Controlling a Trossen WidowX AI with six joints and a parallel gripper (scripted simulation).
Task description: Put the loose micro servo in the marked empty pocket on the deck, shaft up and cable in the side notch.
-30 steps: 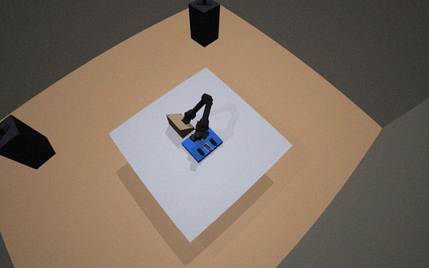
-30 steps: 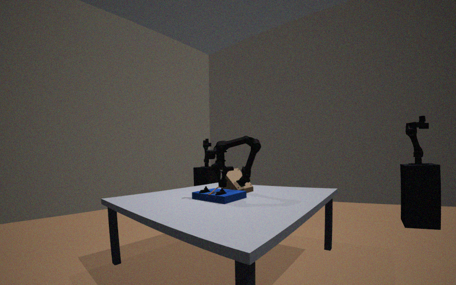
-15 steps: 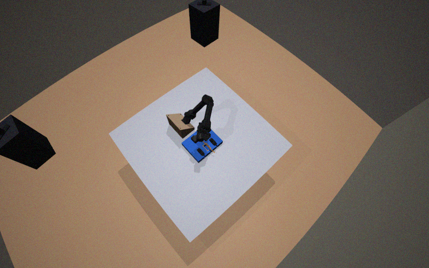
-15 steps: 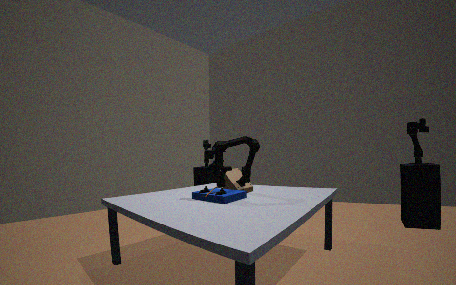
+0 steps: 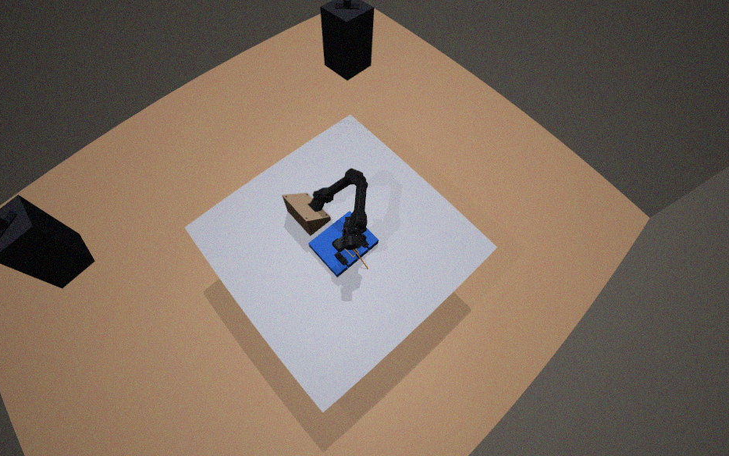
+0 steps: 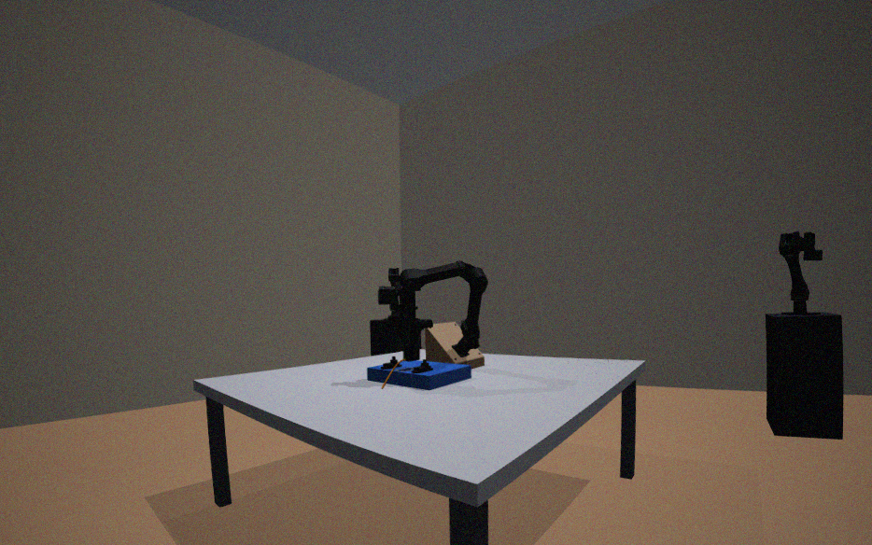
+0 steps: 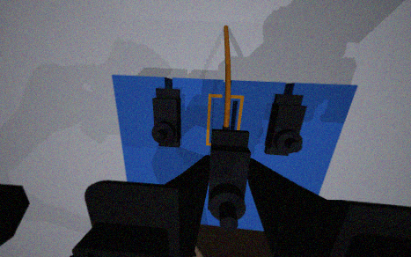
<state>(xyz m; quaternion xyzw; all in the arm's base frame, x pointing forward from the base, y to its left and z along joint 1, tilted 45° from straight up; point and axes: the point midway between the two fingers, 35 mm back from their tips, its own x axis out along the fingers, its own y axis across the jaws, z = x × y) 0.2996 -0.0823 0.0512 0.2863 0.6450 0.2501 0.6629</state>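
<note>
Right now the deck is 100 mm below my gripper tip and 90 mm behind it.
</note>
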